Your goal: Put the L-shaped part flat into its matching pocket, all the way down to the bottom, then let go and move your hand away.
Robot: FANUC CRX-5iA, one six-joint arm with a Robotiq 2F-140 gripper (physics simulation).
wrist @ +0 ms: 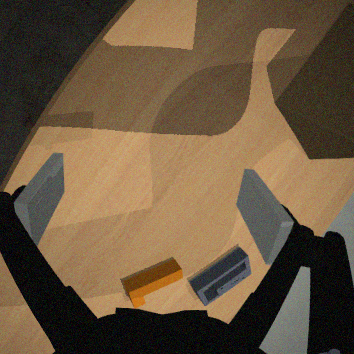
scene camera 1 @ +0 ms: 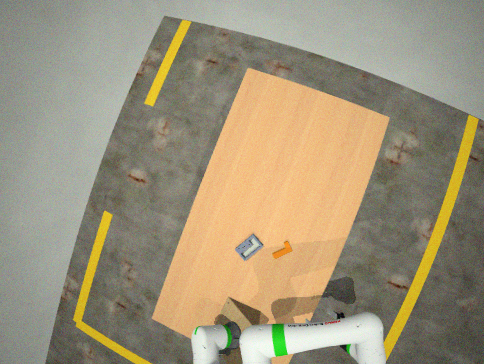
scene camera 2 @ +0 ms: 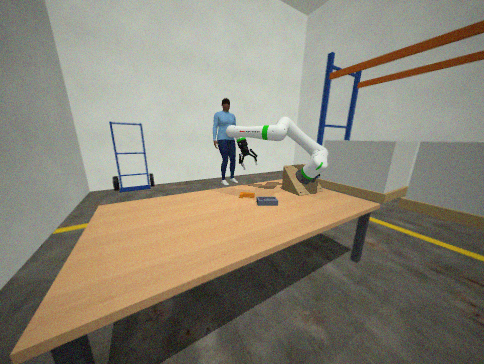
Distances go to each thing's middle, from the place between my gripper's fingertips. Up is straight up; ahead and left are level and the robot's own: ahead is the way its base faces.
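The orange L-shaped part (wrist: 143,283) is 0.18 m ahead of my hand and 0.3 m to the left of it, and it sits 0.16 m below it.
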